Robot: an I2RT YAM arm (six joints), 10 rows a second.
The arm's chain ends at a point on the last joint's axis. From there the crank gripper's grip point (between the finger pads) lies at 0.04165 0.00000 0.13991 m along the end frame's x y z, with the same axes.
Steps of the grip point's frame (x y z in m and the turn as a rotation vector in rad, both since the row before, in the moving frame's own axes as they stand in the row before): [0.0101 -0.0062 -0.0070 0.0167 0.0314 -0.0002]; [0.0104 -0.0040 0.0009 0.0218 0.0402 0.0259]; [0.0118 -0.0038 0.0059 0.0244 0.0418 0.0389]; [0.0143 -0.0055 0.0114 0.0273 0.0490 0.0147]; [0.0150 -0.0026 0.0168 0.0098 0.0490 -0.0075]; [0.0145 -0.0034 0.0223 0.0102 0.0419 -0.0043]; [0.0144 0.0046 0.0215 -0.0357 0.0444 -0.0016]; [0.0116 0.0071 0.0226 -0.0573 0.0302 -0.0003]
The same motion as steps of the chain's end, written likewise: [0.0057 -0.0039 -0.0056 0.0167 0.0314 -0.0002]; [0.0048 -0.0021 0.0027 0.0218 0.0402 0.0259]; [0.0060 -0.0021 0.0078 0.0244 0.0418 0.0389]; [0.0075 -0.0024 0.0137 0.0273 0.0490 0.0147]; [0.0082 -0.0009 0.0190 0.0098 0.0490 -0.0075]; [0.0087 -0.0018 0.0242 0.0102 0.0419 -0.0043]; [0.0082 -0.0003 0.0236 -0.0357 0.0444 -0.0016]; [0.0074 -0.0009 0.0241 -0.0573 0.0302 -0.0003]
